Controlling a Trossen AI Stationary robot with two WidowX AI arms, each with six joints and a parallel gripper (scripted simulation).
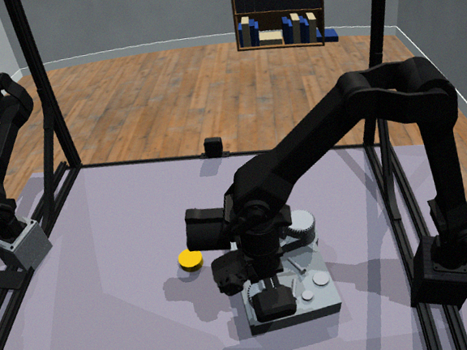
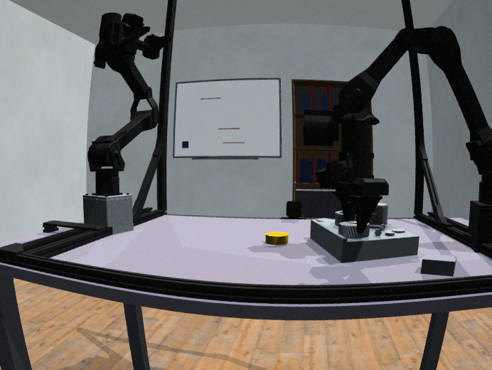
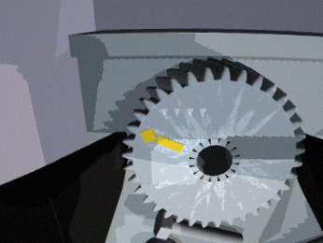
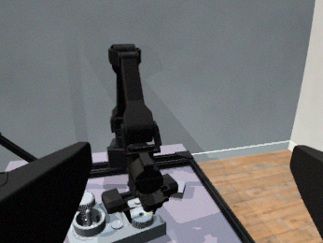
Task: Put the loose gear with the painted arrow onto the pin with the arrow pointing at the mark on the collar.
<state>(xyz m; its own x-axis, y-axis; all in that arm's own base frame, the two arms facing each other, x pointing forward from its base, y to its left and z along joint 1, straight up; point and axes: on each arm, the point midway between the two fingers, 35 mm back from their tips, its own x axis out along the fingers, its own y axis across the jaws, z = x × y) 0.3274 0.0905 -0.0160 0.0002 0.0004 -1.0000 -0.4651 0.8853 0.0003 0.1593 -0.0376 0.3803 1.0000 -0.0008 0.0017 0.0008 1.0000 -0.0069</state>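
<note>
The pin is 140 mm behind my left hand and 40 mm below it. Also, from my left hand: yellow disc (90 mm behind, 170 mm to the right, 70 mm below); gear (30 mm below).
</note>
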